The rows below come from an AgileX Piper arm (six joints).
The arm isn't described. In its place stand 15 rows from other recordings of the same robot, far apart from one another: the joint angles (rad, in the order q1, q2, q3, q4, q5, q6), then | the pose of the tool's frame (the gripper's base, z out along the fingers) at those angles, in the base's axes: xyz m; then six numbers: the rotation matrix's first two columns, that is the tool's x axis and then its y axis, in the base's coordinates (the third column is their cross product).
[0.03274, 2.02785, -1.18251, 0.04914, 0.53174, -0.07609] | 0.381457 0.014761 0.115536 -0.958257 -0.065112 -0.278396 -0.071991 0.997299 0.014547
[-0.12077, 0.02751, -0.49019, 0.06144, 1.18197, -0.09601] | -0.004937 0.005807 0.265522 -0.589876 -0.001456 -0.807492 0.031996 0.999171 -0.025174
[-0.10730, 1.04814, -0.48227, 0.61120, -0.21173, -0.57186] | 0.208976 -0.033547 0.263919 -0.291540 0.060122 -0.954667 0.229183 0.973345 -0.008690
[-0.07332, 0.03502, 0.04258, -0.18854, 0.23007, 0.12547] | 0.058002 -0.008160 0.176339 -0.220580 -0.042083 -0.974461 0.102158 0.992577 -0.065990
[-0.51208, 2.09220, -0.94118, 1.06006, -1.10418, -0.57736] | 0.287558 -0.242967 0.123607 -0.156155 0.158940 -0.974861 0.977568 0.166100 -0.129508
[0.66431, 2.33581, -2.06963, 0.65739, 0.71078, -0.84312] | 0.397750 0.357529 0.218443 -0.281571 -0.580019 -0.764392 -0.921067 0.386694 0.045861
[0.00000, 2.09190, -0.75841, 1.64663, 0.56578, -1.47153] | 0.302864 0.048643 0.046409 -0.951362 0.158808 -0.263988 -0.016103 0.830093 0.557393
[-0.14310, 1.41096, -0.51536, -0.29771, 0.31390, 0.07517] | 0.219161 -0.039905 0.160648 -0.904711 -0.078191 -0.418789 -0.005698 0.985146 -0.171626
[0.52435, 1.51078, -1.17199, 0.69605, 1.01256, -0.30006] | 0.236542 0.193976 0.296714 -0.852750 -0.380399 -0.357929 -0.521365 0.661307 0.539307
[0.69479, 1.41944, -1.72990, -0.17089, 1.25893, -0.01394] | 0.222264 0.166066 0.457496 -0.542580 -0.537999 -0.645108 -0.587928 0.791740 -0.165798
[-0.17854, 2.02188, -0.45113, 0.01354, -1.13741, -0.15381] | 0.282446 -0.052107 0.081566 -0.358135 -0.085325 -0.929763 0.137607 0.980117 -0.142951
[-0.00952, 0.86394, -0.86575, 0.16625, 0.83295, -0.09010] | 0.160737 0.009613 0.346308 -0.673699 0.028547 -0.738454 -0.066208 0.992904 0.098786
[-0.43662, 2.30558, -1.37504, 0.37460, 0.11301, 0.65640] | 0.413121 -0.188643 0.060106 -0.036529 0.961626 -0.271922 0.837532 0.177901 0.516616
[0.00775, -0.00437, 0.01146, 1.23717, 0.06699, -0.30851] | 0.056236 0.006192 0.207640 -0.021892 0.798653 -0.601393 -0.089000 0.597592 0.796845
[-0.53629, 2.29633, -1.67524, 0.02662, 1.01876, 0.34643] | 0.383565 -0.225591 0.109015 -0.624242 0.781177 -0.009141 0.780753 0.624227 0.027660
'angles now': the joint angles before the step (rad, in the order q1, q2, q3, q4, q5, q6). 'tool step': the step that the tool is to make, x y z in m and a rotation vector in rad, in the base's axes. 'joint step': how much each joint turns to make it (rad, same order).
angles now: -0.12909, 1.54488, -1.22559, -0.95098, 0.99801, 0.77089
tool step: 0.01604, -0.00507, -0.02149, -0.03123, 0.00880, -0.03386
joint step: -0.00001, 0.08056, 0.00000, -0.07780, -0.00714, 0.10263
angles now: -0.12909, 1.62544, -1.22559, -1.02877, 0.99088, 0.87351
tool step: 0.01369, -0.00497, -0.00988, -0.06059, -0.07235, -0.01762
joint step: 0.00000, 0.05310, -0.00001, -0.13254, -0.03102, 0.16098
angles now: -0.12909, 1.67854, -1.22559, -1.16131, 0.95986, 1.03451
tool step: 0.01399, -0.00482, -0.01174, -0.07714, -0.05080, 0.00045
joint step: -0.00001, 0.06001, 0.00000, -0.15196, -0.01432, 0.15015
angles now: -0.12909, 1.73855, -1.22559, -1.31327, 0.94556, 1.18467
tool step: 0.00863, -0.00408, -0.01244, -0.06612, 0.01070, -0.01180
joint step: 0.00000, 0.05442, -0.00257, -0.09500, 0.02861, 0.06951
